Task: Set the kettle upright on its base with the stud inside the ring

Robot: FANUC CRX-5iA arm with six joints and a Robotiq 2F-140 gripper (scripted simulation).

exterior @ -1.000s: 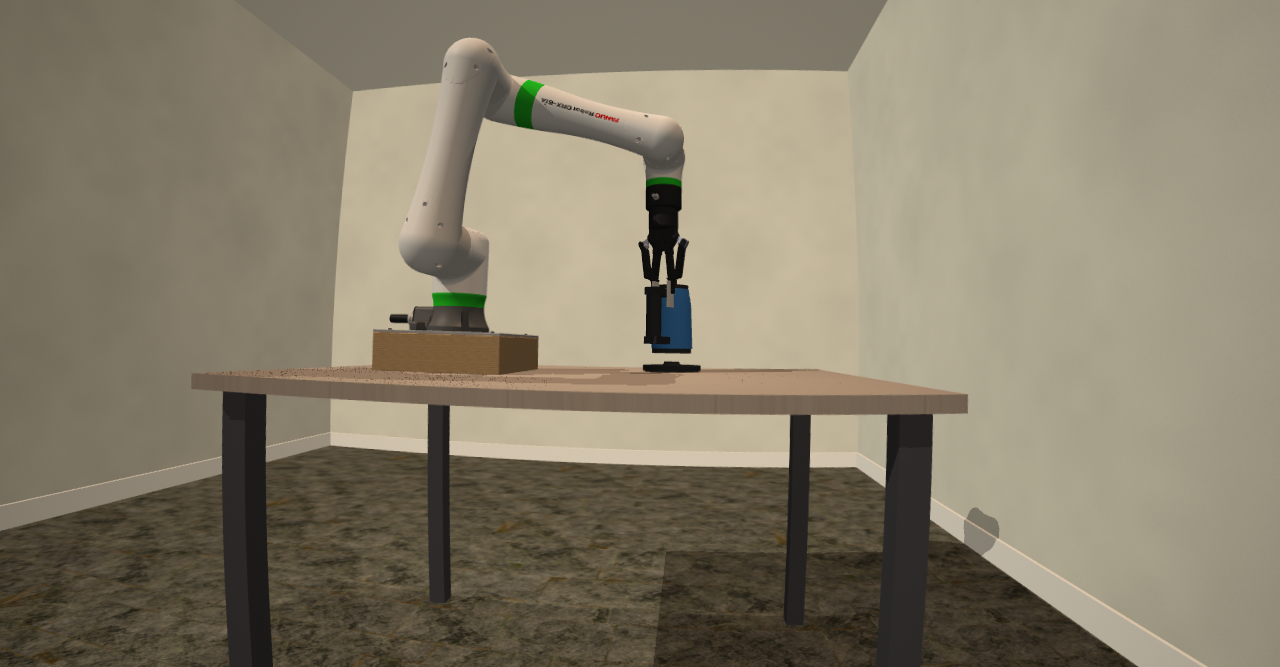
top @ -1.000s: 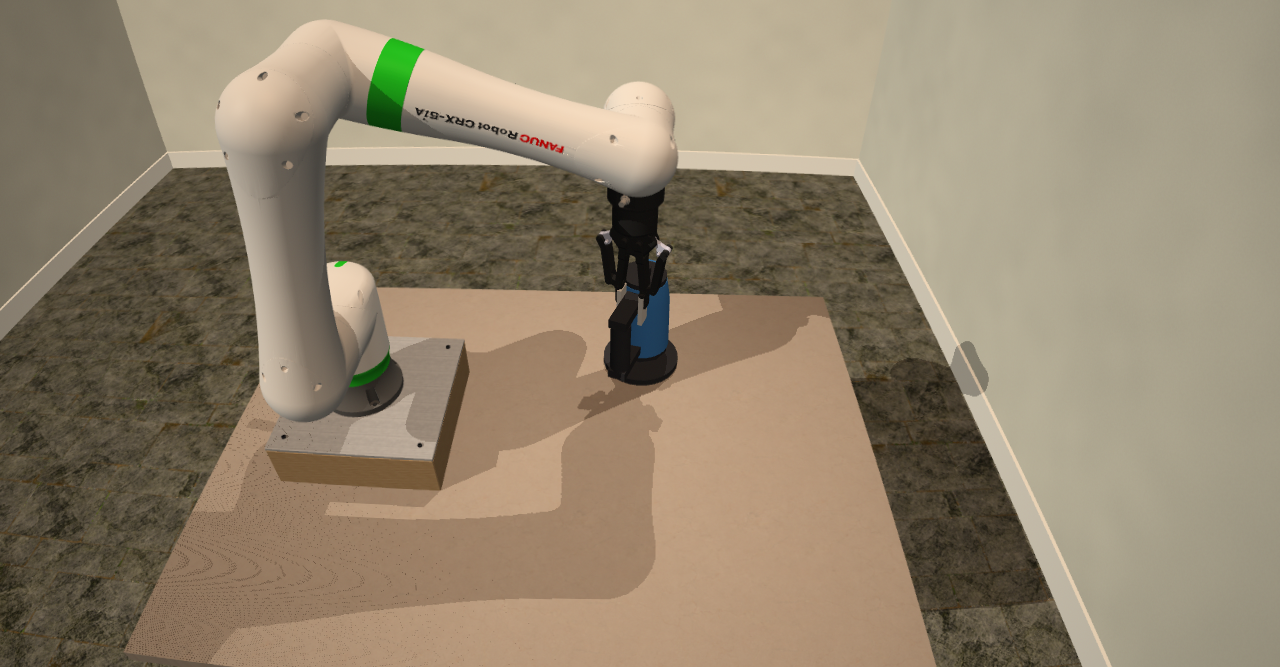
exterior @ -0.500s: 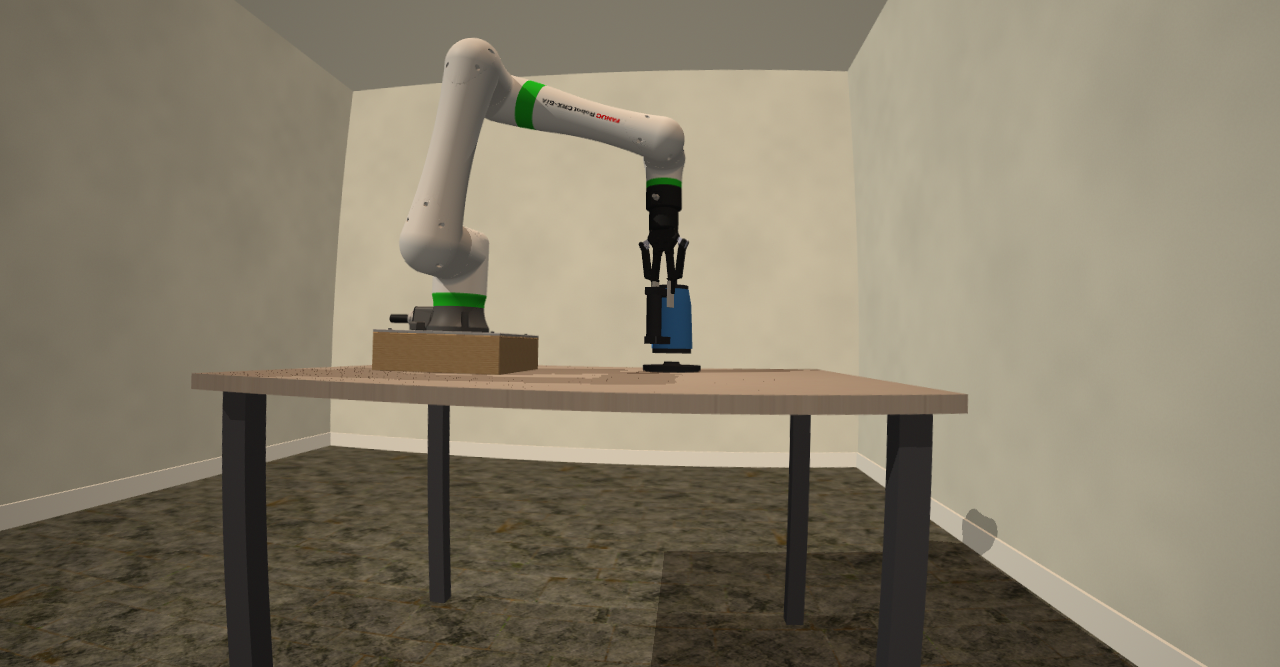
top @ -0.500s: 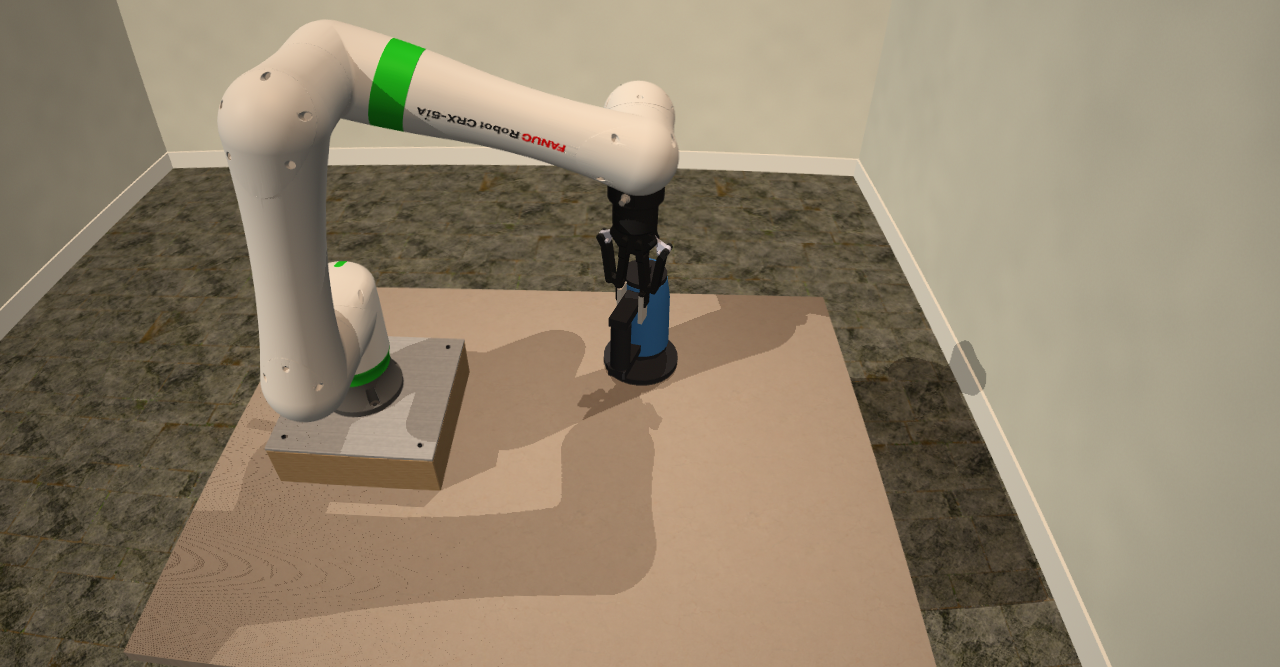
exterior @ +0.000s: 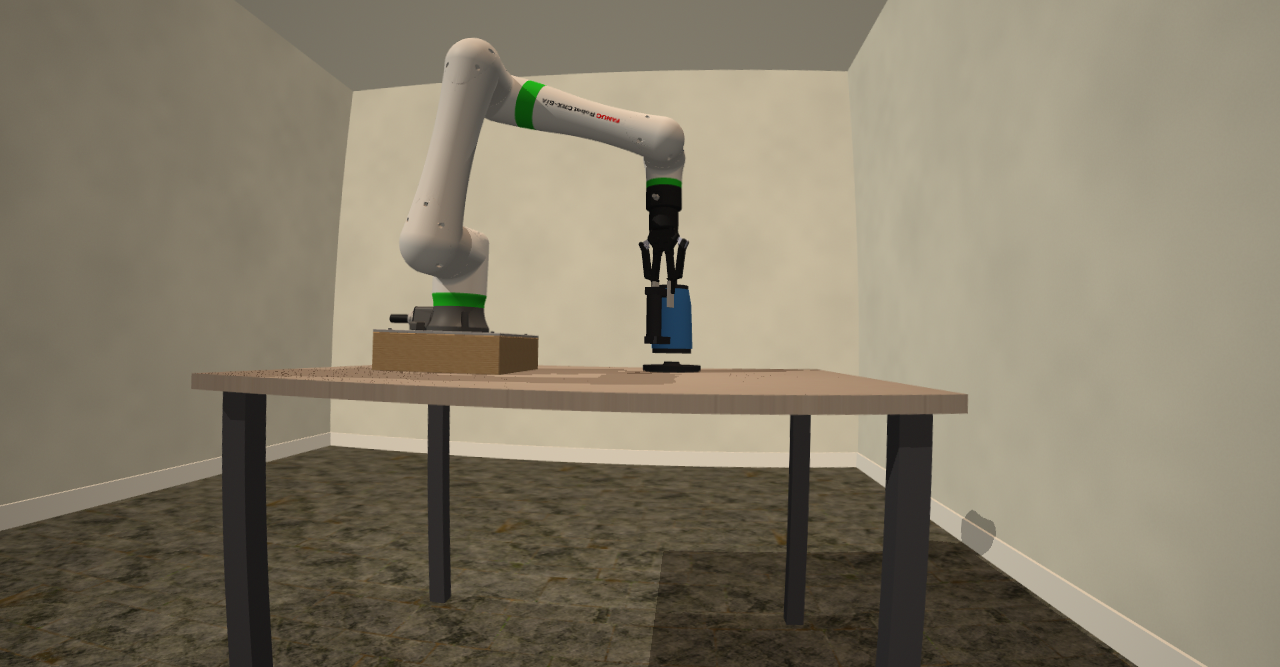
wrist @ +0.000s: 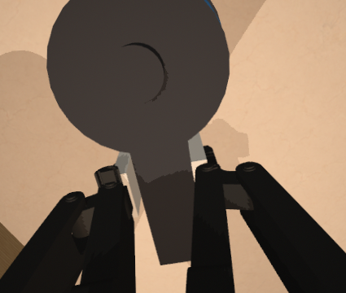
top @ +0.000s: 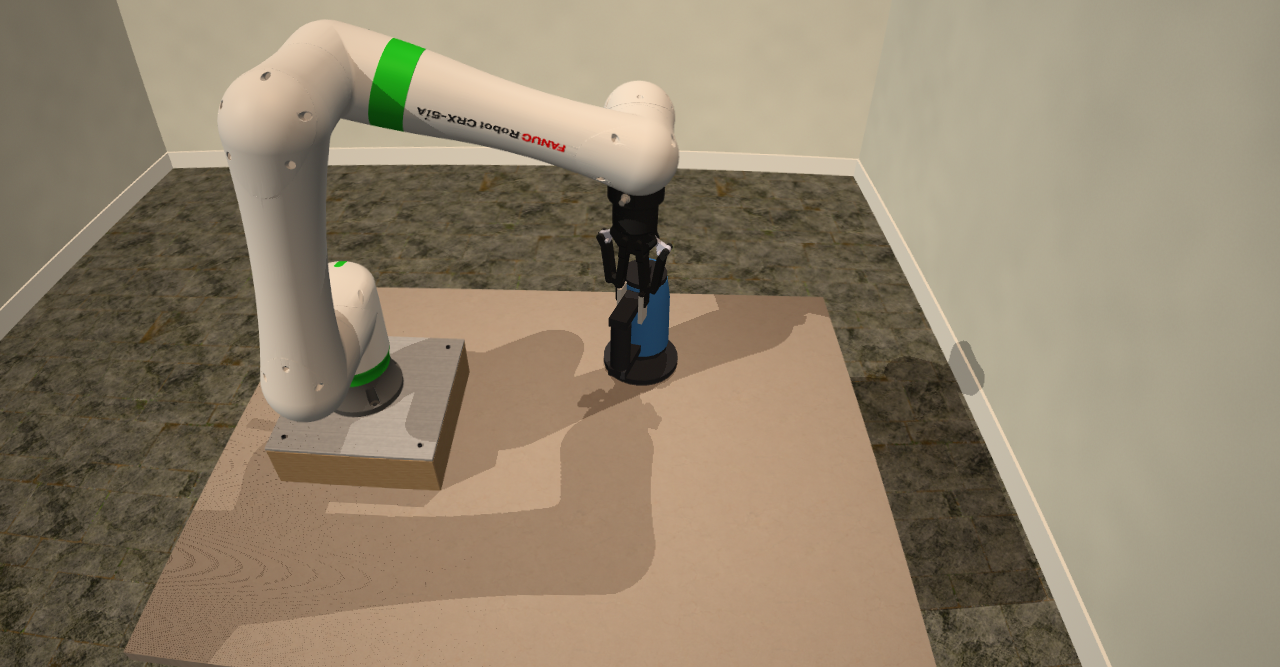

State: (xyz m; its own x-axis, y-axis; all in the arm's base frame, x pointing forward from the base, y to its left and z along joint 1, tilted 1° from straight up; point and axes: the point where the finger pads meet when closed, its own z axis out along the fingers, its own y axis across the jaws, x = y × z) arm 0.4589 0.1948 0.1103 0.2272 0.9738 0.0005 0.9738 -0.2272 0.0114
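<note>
Now: the blue kettle 50 mm below my hand, 30 mm to the left of it and 10 mm ahead of it. Round my hand: round black base: 180 mm below, 60 mm to the left, 10 mm ahead.
</note>
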